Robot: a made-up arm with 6 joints. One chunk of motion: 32 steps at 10 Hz.
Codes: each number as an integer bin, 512 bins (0 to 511) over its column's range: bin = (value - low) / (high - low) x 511, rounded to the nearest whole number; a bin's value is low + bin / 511 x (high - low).
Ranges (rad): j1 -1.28..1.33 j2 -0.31..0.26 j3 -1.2..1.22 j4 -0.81..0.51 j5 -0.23..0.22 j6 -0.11..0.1
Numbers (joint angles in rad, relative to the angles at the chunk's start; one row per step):
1: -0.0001 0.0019 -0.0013 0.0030 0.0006 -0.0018
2: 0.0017 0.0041 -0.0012 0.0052 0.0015 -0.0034
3: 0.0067 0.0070 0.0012 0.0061 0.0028 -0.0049
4: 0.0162 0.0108 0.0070 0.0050 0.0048 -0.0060
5: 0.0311 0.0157 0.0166 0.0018 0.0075 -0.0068
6: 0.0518 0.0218 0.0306 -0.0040 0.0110 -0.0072
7: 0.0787 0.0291 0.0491 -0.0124 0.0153 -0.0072
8: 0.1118 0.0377 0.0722 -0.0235 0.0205 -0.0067
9: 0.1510 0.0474 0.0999 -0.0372 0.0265 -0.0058
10: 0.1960 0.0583 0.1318 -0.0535 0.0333 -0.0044
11: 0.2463 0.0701 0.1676 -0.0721 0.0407 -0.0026
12: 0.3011 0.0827 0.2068 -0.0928 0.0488 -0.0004
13: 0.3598 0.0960 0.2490 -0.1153 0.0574 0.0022
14: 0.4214 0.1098 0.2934 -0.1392 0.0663 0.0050
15: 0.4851 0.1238 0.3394 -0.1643 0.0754 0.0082
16: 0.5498 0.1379 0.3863 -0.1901 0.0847 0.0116
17: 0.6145 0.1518 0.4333 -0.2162 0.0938 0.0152
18: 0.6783 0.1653 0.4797 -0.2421 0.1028 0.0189
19: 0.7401 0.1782 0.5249 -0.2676 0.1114 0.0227
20: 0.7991 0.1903 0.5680 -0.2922 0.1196 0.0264
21: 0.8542 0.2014 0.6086 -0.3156 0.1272 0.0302
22: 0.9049 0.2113 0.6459 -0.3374 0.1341 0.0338
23: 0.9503 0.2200 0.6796 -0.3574 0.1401 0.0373
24: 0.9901 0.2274 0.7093 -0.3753 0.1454 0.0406
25: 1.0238 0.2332 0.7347 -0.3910 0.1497 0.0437
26: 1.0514 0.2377 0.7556 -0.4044 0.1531 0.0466
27: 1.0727 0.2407 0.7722 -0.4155 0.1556 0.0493
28: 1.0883 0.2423 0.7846 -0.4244 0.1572 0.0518
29: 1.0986 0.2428 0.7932 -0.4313 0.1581 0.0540
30: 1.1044 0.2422 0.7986 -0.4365 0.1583 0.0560
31: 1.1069 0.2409 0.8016 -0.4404 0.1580 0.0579
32: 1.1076 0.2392 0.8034 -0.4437 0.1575 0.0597
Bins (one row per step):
1: 251 280 253 315 262 263
2: 251 282 253 316 263 259
3: 252 284 254 316 264 256
4: 254 288 255 316 267 253
5: 257 292 257 314 270 251
6: 261 297 260 312 274 250
7: 266 304 264 309 279 250
8: 272 312 269 304 284 251
9: 280 320 274 299 291 254
10: 289 330 281 293 299 257
11: 299 341 289 286 307 261
12: 310 352 297 278 317 267
13: 321 364 306 269 326 273
14: 333 376 315 260 336 280
15: 346 389 325 250 347 288
16: 358 402 335 240 357 296
17: 371 414 345 230 368 305
18: 383 426 355 220 378 314
19: 396 438 364 210 388 323
20: 407 449 373 200 397 332
21: 418 458 382 191 406 341
22: 428 467 390 183 413 350
23: 437 475 397 175 420 358
24: 444 482 403 168 426 366
25: 451 487 409 162 431 374
26: 456 491 413 157 435 381
27: 461 494 416 153 438 388
28: 464 495 419 149 440 394
29: 466 496 421 147 441 399
30: 467 495 422 145 441 404
31: 467 494 423 143 441 409
32: 467 492 423 142 440 413

